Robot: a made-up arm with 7 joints.
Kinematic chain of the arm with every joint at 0, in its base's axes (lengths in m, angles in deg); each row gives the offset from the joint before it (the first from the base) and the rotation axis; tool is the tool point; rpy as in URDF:
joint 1: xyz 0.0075 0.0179 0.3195 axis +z
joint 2: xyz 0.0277 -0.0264 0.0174 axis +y
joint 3: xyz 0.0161 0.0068 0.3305 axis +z
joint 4: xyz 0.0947 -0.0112 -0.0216 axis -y
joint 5: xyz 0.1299 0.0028 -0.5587 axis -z
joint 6: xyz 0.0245 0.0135 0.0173 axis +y
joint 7: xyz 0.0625 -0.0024 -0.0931 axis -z
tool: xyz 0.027 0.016 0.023 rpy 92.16 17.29 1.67
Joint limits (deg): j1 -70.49..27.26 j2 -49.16..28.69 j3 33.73..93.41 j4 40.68..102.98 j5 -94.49..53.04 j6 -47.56..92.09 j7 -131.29..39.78
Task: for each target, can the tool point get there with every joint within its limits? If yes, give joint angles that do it. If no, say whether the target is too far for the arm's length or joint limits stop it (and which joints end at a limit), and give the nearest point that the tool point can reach.
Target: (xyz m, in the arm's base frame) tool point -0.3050 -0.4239 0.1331
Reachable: no: joint limits stop it (at a limit: joint 1, joint 3, joint 4, joint 6) | nearest point 0.3773 -0.3151 0.0433 | short by 0.697 m
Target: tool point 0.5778 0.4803 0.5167
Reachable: yes | joints -34.59 2.30 72.50 65.83 -46.30 22.26 -27.37
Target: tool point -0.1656 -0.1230 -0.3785
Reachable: no: joint limits stop it (at a limit: joint 1, joint 2, joint 3, joint 4, joint 6) | nearest point 0.3843 -0.2848 0.0051 | short by 0.690 m
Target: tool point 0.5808 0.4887 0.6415
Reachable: yes | joints -34.36 3.53 71.98 78.45 -70.48 14.48 -0.48
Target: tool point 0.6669 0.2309 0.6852
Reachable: yes | joints -62.96 6.99 87.94 86.70 -39.47 74.57 -88.10
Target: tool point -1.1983 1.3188 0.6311
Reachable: no: too far | nearest point -0.5544 0.6241 0.6727 | short by 0.948 m
